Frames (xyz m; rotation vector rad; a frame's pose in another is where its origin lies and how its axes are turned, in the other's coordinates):
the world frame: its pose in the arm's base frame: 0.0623 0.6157 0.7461 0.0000 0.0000 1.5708
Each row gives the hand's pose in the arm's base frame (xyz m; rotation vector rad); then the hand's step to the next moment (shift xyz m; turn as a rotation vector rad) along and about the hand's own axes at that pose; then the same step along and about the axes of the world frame.
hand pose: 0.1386 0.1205 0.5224 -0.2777 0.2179 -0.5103
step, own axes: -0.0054 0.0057 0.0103 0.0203 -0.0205 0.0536
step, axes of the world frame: 0.0096 -0.0008 0.0086 -0.0164 -0.0227 0.0541
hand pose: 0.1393 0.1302 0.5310 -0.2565 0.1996 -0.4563
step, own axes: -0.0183 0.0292 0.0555 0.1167 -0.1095 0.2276
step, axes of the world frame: 0.0447 -0.0095 0.0467 -0.1030 -0.1140 0.2319
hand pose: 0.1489 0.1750 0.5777 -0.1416 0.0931 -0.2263
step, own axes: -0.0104 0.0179 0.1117 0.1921 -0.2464 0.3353
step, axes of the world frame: 0.0341 -0.0058 0.1082 -0.2385 -0.1691 0.3529
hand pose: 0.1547 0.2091 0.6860 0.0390 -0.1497 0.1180
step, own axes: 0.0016 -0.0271 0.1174 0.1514 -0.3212 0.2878
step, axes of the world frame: -0.0323 0.0124 0.1154 -0.3151 -0.1451 0.2976
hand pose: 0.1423 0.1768 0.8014 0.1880 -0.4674 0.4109
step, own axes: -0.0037 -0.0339 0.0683 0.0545 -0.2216 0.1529
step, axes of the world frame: -0.0501 0.0158 0.0554 -0.2222 -0.0776 0.1417
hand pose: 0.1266 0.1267 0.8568 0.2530 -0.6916 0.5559
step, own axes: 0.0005 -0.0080 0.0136 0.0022 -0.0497 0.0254
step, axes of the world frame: -0.0118 0.0024 0.0102 -0.0503 -0.0158 0.0185
